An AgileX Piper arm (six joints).
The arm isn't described. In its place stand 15 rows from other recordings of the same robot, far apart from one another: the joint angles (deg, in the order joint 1, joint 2, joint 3, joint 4, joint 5, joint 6), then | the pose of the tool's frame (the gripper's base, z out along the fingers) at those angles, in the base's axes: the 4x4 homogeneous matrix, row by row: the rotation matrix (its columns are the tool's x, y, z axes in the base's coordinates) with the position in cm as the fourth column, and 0 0 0 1 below.
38.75 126.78 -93.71 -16.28 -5.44 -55.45 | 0.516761 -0.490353 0.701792 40.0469; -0.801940 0.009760 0.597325 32.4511; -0.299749 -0.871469 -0.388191 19.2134; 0 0 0 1
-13.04 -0.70 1.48 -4.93 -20.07 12.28 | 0.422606 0.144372 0.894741 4.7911; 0.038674 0.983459 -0.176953 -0.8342; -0.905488 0.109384 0.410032 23.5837; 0 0 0 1
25.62 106.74 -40.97 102.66 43.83 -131.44 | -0.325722 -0.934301 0.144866 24.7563; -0.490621 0.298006 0.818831 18.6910; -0.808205 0.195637 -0.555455 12.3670; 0 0 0 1
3.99 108.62 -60.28 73.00 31.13 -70.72 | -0.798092 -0.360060 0.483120 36.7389; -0.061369 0.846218 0.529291 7.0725; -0.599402 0.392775 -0.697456 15.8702; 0 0 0 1
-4.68 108.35 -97.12 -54.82 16.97 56.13 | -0.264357 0.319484 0.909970 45.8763; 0.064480 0.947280 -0.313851 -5.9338; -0.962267 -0.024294 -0.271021 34.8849; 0 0 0 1
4.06 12.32 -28.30 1.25 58.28 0.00 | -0.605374 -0.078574 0.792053 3.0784; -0.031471 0.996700 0.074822 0.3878; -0.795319 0.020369 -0.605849 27.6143; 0 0 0 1
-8.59 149.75 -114.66 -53.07 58.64 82.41 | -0.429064 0.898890 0.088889 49.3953; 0.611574 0.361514 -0.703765 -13.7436; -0.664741 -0.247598 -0.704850 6.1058; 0 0 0 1
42.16 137.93 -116.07 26.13 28.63 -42.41 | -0.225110 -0.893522 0.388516 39.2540; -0.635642 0.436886 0.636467 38.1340; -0.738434 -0.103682 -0.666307 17.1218; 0 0 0 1
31.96 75.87 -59.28 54.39 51.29 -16.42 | -0.891849 -0.439622 0.106482 19.5120; -0.175593 0.553425 0.814180 18.9780; -0.416861 0.707427 -0.570765 32.5488; 0 0 0 1
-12.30 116.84 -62.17 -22.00 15.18 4.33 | -0.912678 -0.012643 0.408485 37.0336; -0.098330 0.976952 -0.189460 -8.9882; -0.396675 -0.213082 -0.892886 9.9353; 0 0 0 1
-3.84 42.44 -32.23 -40.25 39.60 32.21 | -0.613190 0.377471 0.693912 13.2351; 0.026718 0.887849 -0.459358 -4.6447; -0.789484 -0.263133 -0.554506 29.0716; 0 0 0 1
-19.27 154.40 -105.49 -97.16 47.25 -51.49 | 0.125673 -0.951422 0.281074 46.6649; -0.384866 -0.307888 -0.870105 -23.3381; 0.914376 0.001173 -0.404863 1.5277; 0 0 0 1
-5.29 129.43 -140.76 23.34 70.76 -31.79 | -0.670827 -0.446645 0.592030 49.5635; -0.312212 0.894195 0.320841 -1.1706; -0.672692 0.030390 -0.739298 34.0910; 0 0 0 1
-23.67 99.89 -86.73 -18.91 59.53 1.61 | -0.899907 0.363080 0.241538 33.1433; 0.244128 0.878405 -0.410859 -17.3035; -0.361343 -0.310769 -0.879121 30.0727; 0 0 0 1
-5.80 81.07 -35.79 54.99 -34.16 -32.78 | -0.157518 0.594180 0.788758 27.0566; 0.276530 0.793314 -0.542388 -6.9550; -0.948008 0.132679 -0.289269 23.6293; 0 0 0 1
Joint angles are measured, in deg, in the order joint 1, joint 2, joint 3, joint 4, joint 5, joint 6. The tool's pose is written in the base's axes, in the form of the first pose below.
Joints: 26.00 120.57 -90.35 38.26 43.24 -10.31
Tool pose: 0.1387, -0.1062, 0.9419, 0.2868, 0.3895, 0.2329, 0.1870
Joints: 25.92 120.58 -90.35 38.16 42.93 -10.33
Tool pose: 0.1415, -0.1054, 0.9419, 0.2858, 0.3903, 0.2323, 0.1870
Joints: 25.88 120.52 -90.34 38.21 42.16 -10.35
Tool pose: 0.1484, -0.1030, 0.9411, 0.2857, 0.3916, 0.2320, 0.1877
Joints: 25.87 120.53 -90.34 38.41 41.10 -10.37
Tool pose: 0.1568, -0.0991, 0.9400, 0.2863, 0.3933, 0.2320, 0.1882
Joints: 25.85 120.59 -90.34 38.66 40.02 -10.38
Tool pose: 0.1649, -0.0946, 0.9389, 0.2870, 0.3950, 0.2320, 0.1883
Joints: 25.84 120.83 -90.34 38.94 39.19 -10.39
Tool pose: 0.1695, -0.0903, 0.9383, 0.2875, 0.3965, 0.2322, 0.1869
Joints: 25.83 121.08 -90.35 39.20 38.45 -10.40
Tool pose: 0.1734, -0.0864, 0.9379, 0.2879, 0.3980, 0.2324, 0.1854
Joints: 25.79 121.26 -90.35 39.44 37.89 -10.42
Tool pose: 0.1764, -0.0830, 0.9375, 0.2884, 0.3991, 0.2323, 0.1843
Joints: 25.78 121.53 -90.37 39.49 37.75 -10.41
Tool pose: 0.1755, -0.0818, 0.9379, 0.2878, 0.3997, 0.2324, 0.1824
